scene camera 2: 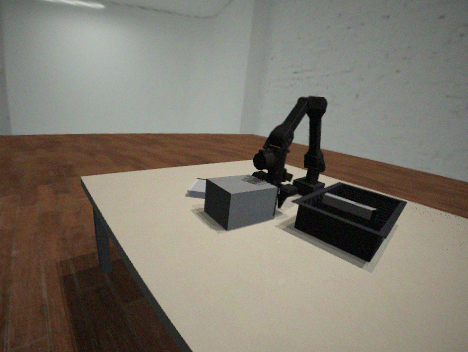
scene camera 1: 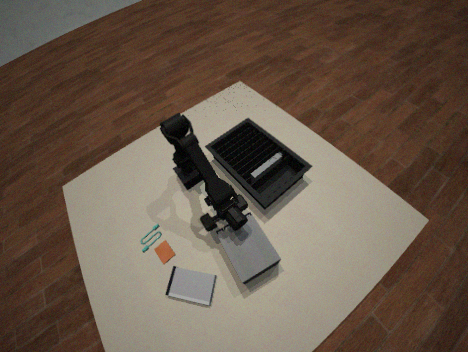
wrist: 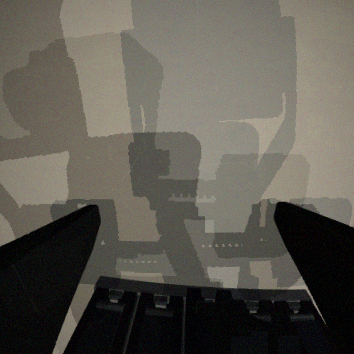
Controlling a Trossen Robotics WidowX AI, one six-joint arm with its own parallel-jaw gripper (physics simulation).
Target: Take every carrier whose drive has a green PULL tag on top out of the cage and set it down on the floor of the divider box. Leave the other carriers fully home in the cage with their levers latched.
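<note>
The cage is a grey box on the table, with its front toward the arm's base. In the wrist view its dark front shows several side-by-side bays with small latches along the top edge; no lever visibly stands out there. No green PULL tag can be made out. My gripper is open and empty at the cage's front, its fingers spread to either side. The black divider box stands beside the cage. A pale grey bar-like piece, possibly a carrier, sits inside it beside the slots.
A flat silver panel with a black edge lies on the table beside the cage. An orange square and a teal cable lie near it. The arm's base stands between the cage's front and the divider box's side.
</note>
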